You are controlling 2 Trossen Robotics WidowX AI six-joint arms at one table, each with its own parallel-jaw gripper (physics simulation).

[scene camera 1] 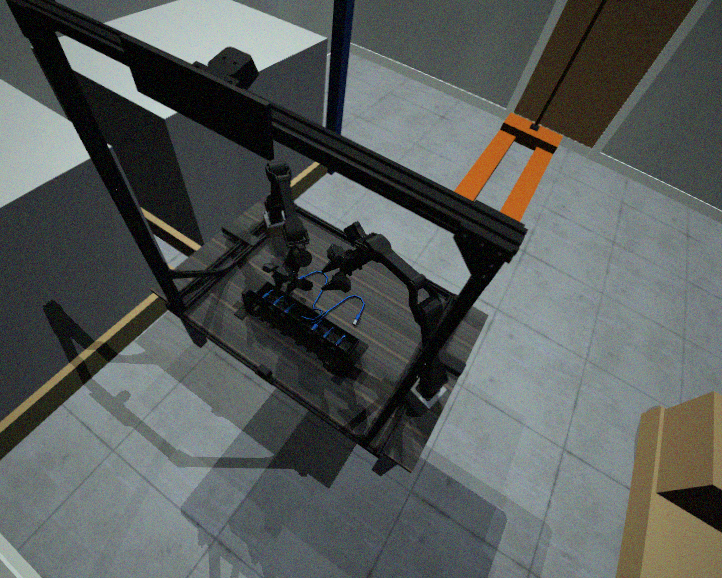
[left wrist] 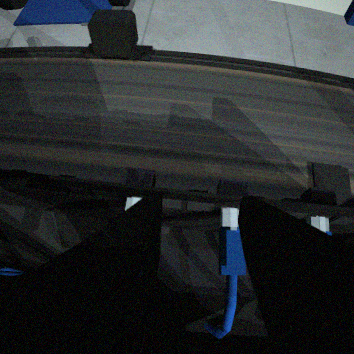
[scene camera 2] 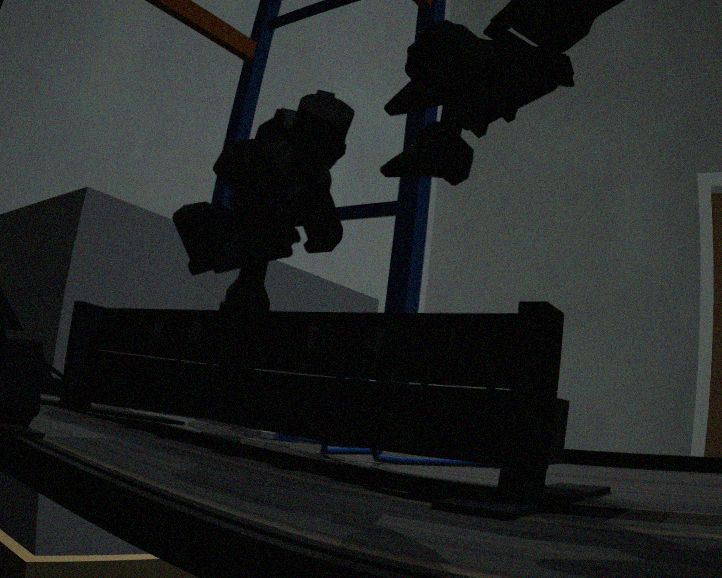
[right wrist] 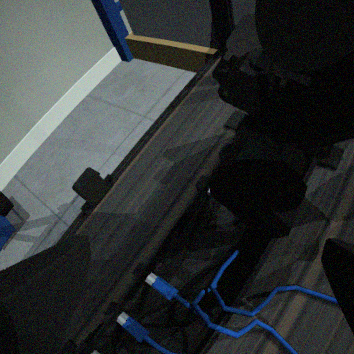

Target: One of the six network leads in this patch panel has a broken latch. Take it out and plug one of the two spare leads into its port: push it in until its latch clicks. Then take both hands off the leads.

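Where they show: left gripper, fingertip midpoint: (scene camera 1: pixel 279 297) (left wrist: pixel 200 206) (scene camera 2: pixel 202 270) (right wrist: pixel 232 143); right gripper, fingertip midpoint: (scene camera 1: pixel 321 280) (scene camera 2: pixel 384 144) (right wrist: pixel 209 250); left arm's base, origin of the base link: (scene camera 1: pixel 275 217); right arm's base, origin of the base link: (scene camera 1: pixel 427 388).
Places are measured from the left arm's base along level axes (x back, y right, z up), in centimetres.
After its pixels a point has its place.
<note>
The black patch panel (scene camera 1: pixel 301 328) @(y 6.1, x -58.1, z 0.3 cm) (scene camera 2: pixel 330 367) @(y 2.4, x -63.0, z 0.2 cm) lies across the wooden table (scene camera 1: pixel 407 327) @(y -36.2, x -67.9, z -7.0 cm) (left wrist: pixel 175 105) @(y 21.8, x -58.0, z -6.9 cm), with blue network leads plugged along it. My left gripper (scene camera 1: pixel 292 282) (left wrist: pixel 200 206) @(y 11.0, x -47.5, z 8.0 cm) hangs low over the panel's left part, fingers a little apart. In the left wrist view one blue lead (left wrist: pixel 232 251) @(y 11.8, x -45.2, z 2.4 cm) with a white tip sits in its port between the fingers, untouched and nearer the right-hand finger. Neighbouring white tips (left wrist: pixel 131 202) @(y 10.2, x -51.2, z 2.1 cm) (left wrist: pixel 320 223) @(y 16.4, x -42.2, z 2.4 cm) show on either side. My right gripper (scene camera 1: pixel 338 281) (scene camera 2: pixel 439 149) (right wrist: pixel 209 250) @(y -2.6, x -53.4, z 21.3 cm) is wide open and empty above the panel. A spare lead (scene camera 1: pixel 342 303) @(y -14.3, x -48.3, z -6.5 cm) loops on the table behind it.
A black gantry frame (scene camera 1: pixel 393 184) @(y 6.6, x -92.9, z 97.1 cm) spans the table overhead. Blue cables (right wrist: pixel 246 309) (scene camera 2: pixel 405 459) trail over the table behind the panel. Two plugged leads (right wrist: pixel 161 286) @(y 1.7, x -60.1, z 2.6 cm) (right wrist: pixel 131 326) @(y -1.2, x -64.4, z 2.6 cm) show in the right wrist view, beside the left arm's dark bulk (right wrist: pixel 260 182) @(y 1.5, x -49.3, z 16.4 cm).
</note>
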